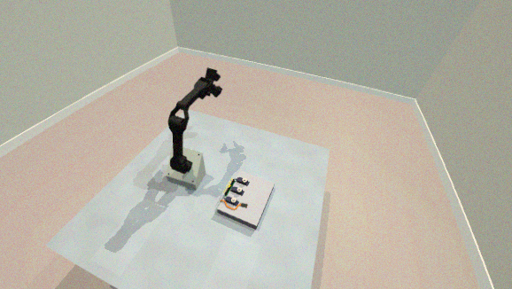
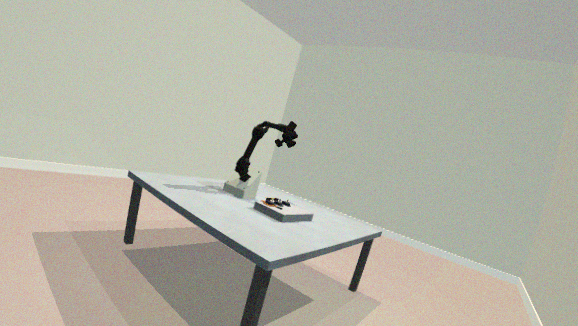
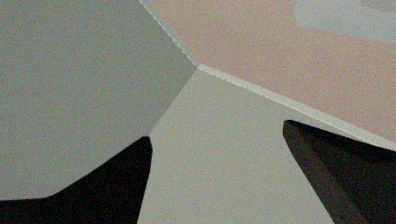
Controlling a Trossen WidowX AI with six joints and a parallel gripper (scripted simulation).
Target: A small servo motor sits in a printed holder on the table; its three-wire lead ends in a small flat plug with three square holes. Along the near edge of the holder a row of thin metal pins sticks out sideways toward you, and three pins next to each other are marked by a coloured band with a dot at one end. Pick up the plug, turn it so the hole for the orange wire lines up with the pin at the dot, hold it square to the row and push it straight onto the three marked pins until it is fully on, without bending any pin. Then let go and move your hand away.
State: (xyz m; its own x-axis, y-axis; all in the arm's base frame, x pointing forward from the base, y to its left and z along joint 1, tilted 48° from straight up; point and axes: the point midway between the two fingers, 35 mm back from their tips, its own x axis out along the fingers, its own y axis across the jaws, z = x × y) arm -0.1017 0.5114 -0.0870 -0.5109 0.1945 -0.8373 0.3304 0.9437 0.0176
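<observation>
My gripper tip is 43 cm to the left of the yellow patch, 37 cm short of it and 37 cm above it. Round my gripper tip: black pin header: 42 cm to the right, 38 cm below, 37 cm ahead; then holder plate: 53 cm ahead, 43 cm to the right, 42 cm below; then green strip: 42 cm to the right, 40 cm below, 38 cm ahead.
</observation>
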